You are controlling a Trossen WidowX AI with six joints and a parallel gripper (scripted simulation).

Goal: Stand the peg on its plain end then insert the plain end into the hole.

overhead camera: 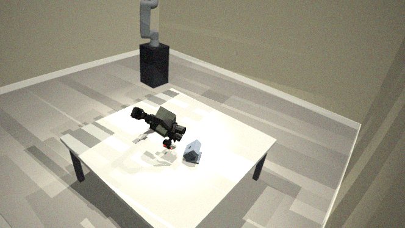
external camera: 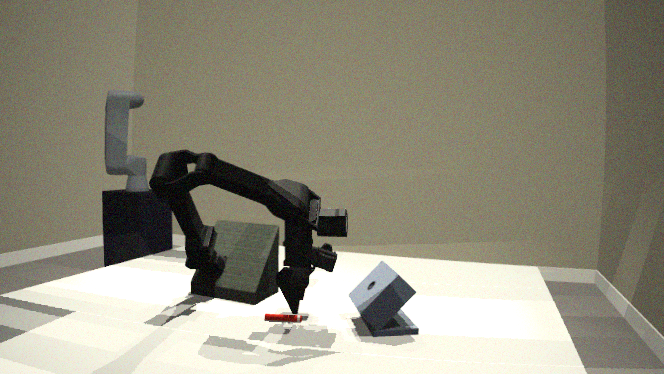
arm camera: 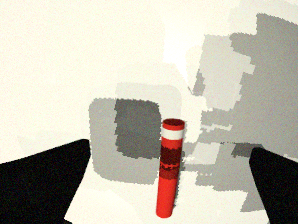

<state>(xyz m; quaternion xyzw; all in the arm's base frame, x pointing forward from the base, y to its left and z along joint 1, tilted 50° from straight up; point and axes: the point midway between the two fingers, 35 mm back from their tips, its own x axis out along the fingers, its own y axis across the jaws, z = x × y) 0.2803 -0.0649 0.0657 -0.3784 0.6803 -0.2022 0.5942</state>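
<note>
Now: the peg 1 cm behind my gripper tip and 3 cm below it. Also, from my gripper tip: flat base plate (19 cm ahead, 6 cm to the left, 3 cm below); sloped panel (17 cm ahead, 5 cm to the left, 4 cm above).
</note>
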